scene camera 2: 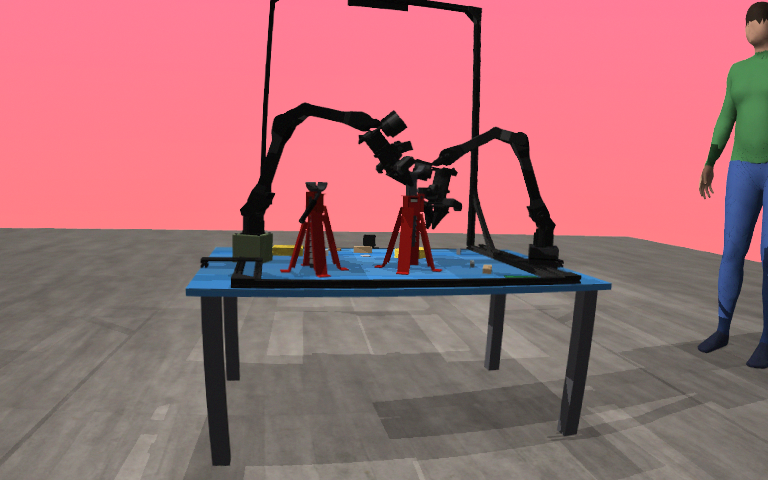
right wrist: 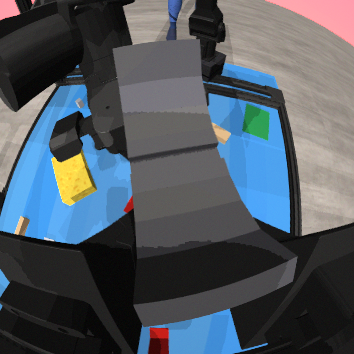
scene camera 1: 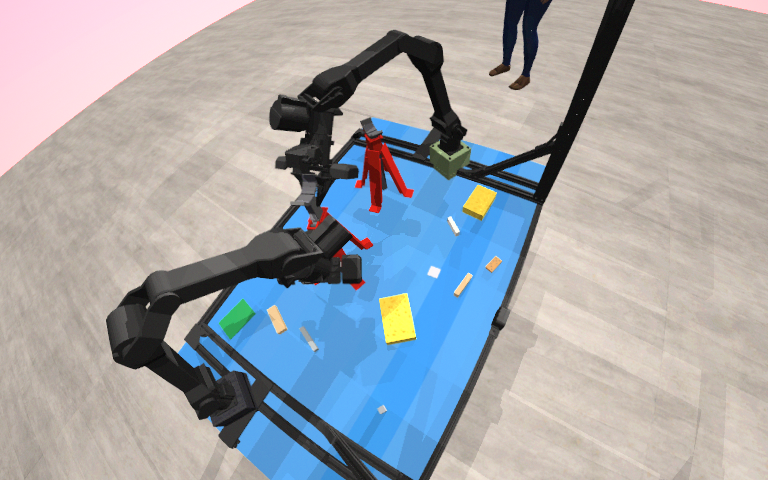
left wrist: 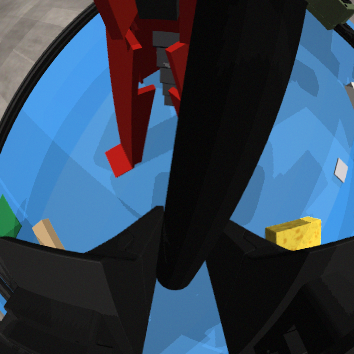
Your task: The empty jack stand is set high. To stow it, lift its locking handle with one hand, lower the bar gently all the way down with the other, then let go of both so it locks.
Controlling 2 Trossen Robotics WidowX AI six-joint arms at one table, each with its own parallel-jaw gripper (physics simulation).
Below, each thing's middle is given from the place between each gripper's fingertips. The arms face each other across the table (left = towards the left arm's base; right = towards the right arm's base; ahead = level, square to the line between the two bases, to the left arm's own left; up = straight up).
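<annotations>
The green block (scene camera 1: 240, 315) sits 13 cm ahead of my right hand, 26 cm below it and 34 cm to the left of it.
Measured from my left hand, the green block is 12 cm below it, 20 cm ahead of it and 26 cm to the left of it. Going by its middle, the block is nearer to my left hand than to my right hand.
</annotations>
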